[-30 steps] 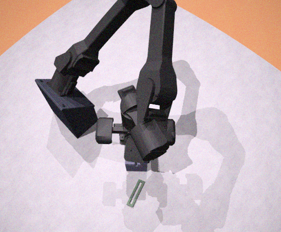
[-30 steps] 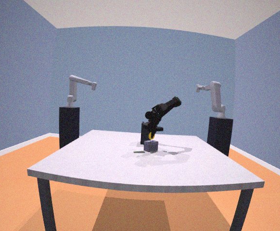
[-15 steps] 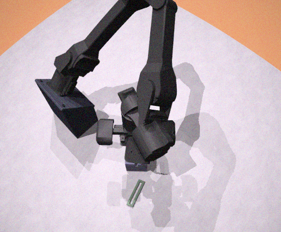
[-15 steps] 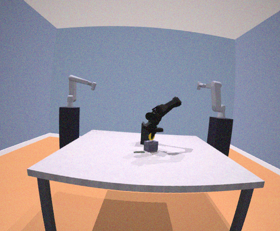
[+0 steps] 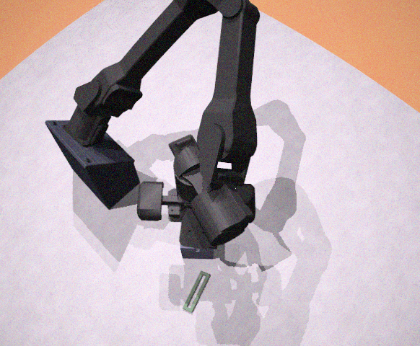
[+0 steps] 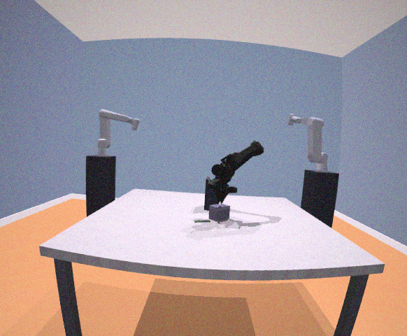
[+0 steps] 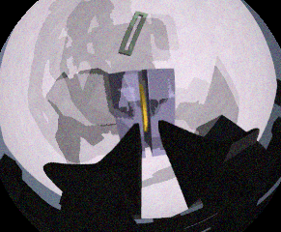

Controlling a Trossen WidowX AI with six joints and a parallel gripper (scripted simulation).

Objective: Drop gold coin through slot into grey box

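My gripper tip is now 4 cm above the gold coin.
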